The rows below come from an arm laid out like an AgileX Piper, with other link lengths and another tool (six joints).
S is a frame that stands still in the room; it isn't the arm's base.
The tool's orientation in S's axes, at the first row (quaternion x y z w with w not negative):
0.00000, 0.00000, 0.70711, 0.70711
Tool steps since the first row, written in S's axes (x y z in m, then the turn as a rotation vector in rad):
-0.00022, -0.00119, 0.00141, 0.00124, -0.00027, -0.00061
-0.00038, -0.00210, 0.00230, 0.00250, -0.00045, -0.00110
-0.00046, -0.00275, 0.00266, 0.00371, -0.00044, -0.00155
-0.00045, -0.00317, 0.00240, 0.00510, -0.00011, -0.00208
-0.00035, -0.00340, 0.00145, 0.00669, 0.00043, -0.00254
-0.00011, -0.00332, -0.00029, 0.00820, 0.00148, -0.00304
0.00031, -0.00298, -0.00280, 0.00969, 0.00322, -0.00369
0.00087, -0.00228, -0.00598, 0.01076, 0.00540, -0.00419
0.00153, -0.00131, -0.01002, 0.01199, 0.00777, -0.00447
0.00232, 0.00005, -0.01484, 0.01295, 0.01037, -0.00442
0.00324, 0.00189, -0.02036, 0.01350, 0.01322, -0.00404
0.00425, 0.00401, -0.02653, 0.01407, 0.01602, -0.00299
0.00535, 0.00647, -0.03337, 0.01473, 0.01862, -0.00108
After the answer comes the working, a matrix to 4 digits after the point.
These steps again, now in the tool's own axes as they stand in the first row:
-0.00119, 0.00022, 0.00141, -0.00027, -0.00124, -0.00061
-0.00210, 0.00038, 0.00230, -0.00045, -0.00250, -0.00110
-0.00275, 0.00046, 0.00266, -0.00044, -0.00371, -0.00155
-0.00317, 0.00045, 0.00240, -0.00011, -0.00510, -0.00208
-0.00340, 0.00035, 0.00145, 0.00043, -0.00669, -0.00254
-0.00332, 0.00011, -0.00029, 0.00148, -0.00820, -0.00304
-0.00298, -0.00031, -0.00280, 0.00322, -0.00969, -0.00369
-0.00228, -0.00087, -0.00598, 0.00540, -0.01076, -0.00419
-0.00131, -0.00153, -0.01002, 0.00777, -0.01199, -0.00447
0.00005, -0.00232, -0.01484, 0.01037, -0.01295, -0.00442
0.00189, -0.00324, -0.02036, 0.01322, -0.01350, -0.00404
0.00401, -0.00425, -0.02653, 0.01602, -0.01407, -0.00299
0.00647, -0.00535, -0.03337, 0.01862, -0.01473, -0.00108

The tool's axes in the first row as the columns of a matrix, in S's axes (rounded; the answer above uses it unrounded):
0.0000, -1.0000, 0.0000
1.0000, 0.0000, 0.0000
0.0000, 0.0000, 1.0000

